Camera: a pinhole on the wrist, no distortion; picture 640 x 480 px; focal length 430.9 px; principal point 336.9 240.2 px. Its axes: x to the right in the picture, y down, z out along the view. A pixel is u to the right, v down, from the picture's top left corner.
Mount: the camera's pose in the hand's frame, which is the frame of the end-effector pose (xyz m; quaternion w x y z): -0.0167 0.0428 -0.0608 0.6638 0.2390 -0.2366 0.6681
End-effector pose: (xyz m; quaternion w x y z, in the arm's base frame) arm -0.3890 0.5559 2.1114 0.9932 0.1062 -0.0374 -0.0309
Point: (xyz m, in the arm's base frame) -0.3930 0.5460 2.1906
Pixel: 537 180
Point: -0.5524 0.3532 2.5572
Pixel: 526 325
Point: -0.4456 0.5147 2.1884
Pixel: 447 327
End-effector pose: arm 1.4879 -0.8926 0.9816 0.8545 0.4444 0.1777 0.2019
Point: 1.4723 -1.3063 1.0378
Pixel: 411 461
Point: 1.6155 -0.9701 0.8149
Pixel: 72 35
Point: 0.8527 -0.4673 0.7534
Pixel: behind the camera
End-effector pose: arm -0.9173 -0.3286 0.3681 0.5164 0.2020 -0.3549 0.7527
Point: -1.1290 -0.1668 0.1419
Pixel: behind the camera
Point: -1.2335 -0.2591 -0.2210
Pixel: behind the camera
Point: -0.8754 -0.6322 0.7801
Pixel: 530 173
